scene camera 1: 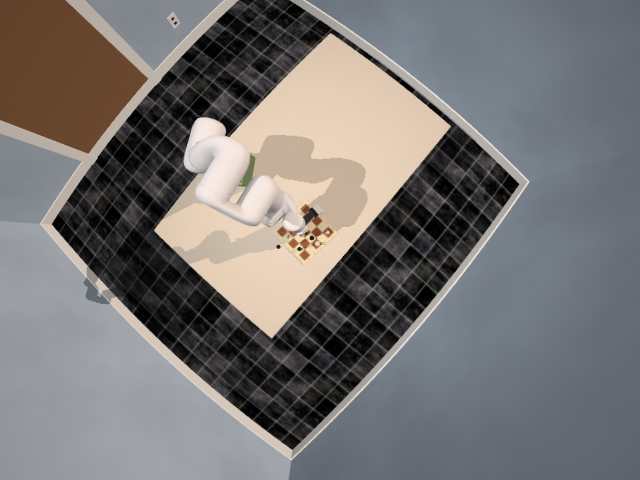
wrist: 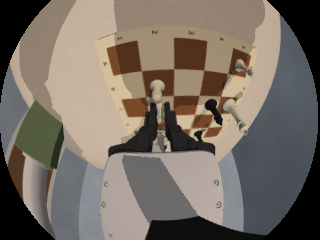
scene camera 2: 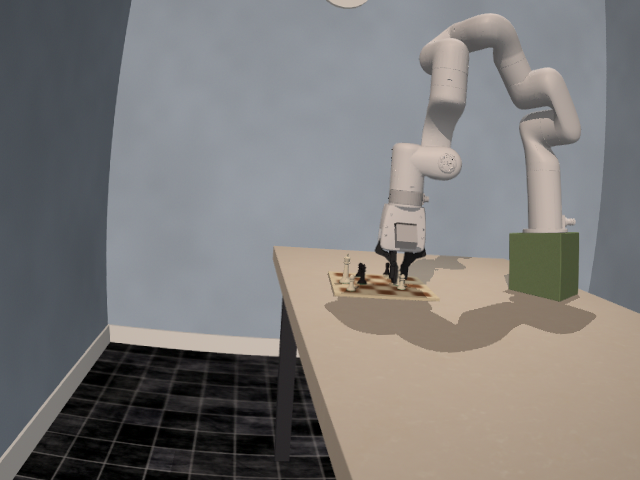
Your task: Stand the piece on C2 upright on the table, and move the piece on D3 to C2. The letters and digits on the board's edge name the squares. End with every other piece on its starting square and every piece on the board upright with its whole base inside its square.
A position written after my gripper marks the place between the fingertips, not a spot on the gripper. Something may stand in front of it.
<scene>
I see my gripper [scene camera 2: 397,282] and a chessboard [scene camera 2: 378,286].
The chessboard is seen too in scene camera 1 [scene camera 1: 317,227] and in the wrist view [wrist: 195,65]. My gripper also shows in the wrist view [wrist: 160,109].
</scene>
